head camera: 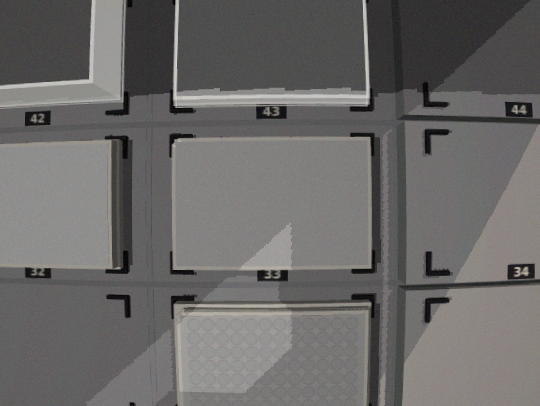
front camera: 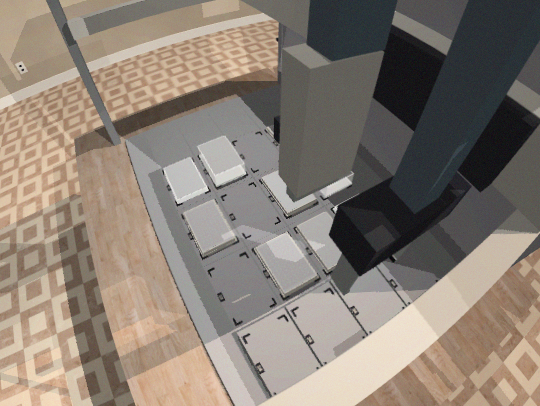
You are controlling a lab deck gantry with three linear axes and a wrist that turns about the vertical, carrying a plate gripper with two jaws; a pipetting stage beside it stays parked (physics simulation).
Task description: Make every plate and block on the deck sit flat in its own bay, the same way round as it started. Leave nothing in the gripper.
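Where they show: robot's base, origin of the base link: (front camera: 163,171).
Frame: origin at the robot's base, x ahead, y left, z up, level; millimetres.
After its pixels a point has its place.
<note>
My gripper (front camera: 369,275) {z 160, x 522, y 212 mm} hangs below the black housing over the near right part of the deck. Its jaws look apart, with nothing seen between them; the housing partly hides them. A flat plate (front camera: 317,237) {z 14, x 378, y 240 mm} (head camera: 272,200) {z 14, x 392, y 259 mm} lies inside the corner marks of bay 33. A plate with round wells (front camera: 286,262) {z 14, x 395, y 150 mm} (head camera: 272,360) {z 14, x 392, y 158 mm} lies below it in the head view. Another plate (front camera: 290,192) (head camera: 55,205) {z 14, x 252, y 257 mm} lies in bay 32. A tall clear-sided block (front camera: 336,185) {z 31, x 291, y 356 mm} (head camera: 45,45) {z 43, x 260, y 350 mm} is at bay 42, and a pale-rimmed block (head camera: 270,50) {z 14, x 392, y 354 mm} at bay 43; both are cut off in the head view.
A low white block (front camera: 185,180) {z 14, x 77, y 43 mm}, a taller white block (front camera: 222,157) {z 42, x 78, y 151 mm} and a plate (front camera: 210,227) {z 14, x 238, y 45 mm} stand toward the left of the deck. The parked grey pipetting stage (front camera: 325,120) hides part of the back bays. A cream front rail (front camera: 400,345) {z 400, x 623, y 76 mm} crosses the near edge.
</note>
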